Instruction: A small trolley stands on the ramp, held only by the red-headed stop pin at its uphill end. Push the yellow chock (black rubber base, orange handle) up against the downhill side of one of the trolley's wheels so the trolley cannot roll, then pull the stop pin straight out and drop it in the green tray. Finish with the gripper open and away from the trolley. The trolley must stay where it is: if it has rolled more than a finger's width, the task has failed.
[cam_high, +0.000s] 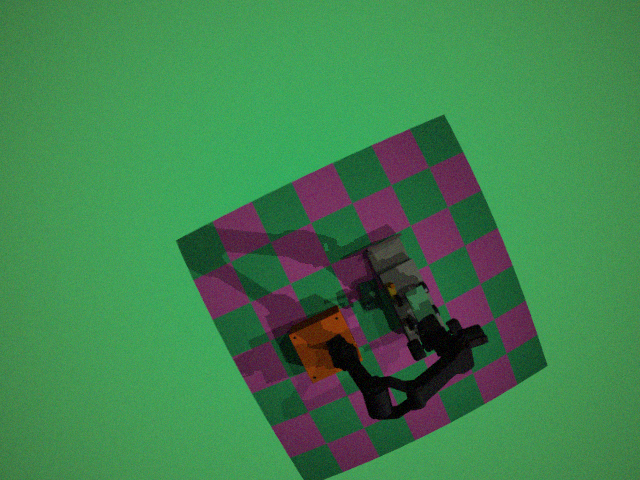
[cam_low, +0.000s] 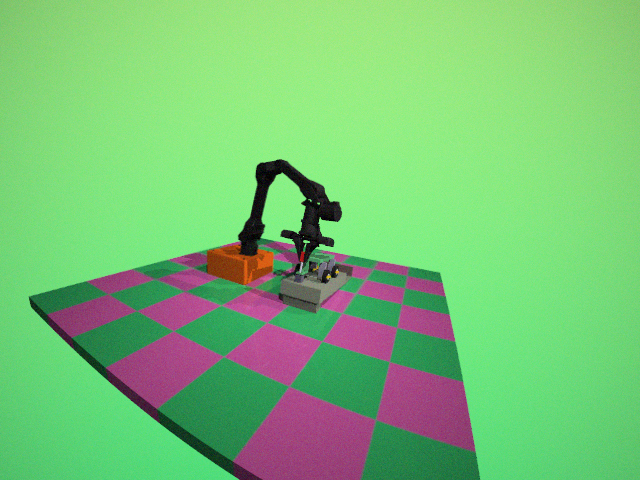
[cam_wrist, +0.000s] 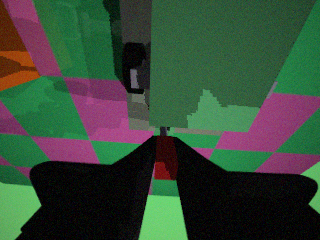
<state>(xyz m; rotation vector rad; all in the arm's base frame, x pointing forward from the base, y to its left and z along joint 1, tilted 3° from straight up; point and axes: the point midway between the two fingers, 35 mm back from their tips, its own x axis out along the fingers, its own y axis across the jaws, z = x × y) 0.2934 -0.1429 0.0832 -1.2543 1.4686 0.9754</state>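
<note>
My gripper tip is now 20 cm to the right of the green tray, 16 cm above it and 8 cm past it. Also, from my gripper tip: grey ramp 11 cm below, 10 cm to the left, 4 cm ahead; trolley 9 cm to the left, 4 cm below, 4 cm ahead; red-headed stop pin right at my gripper tip.
</note>
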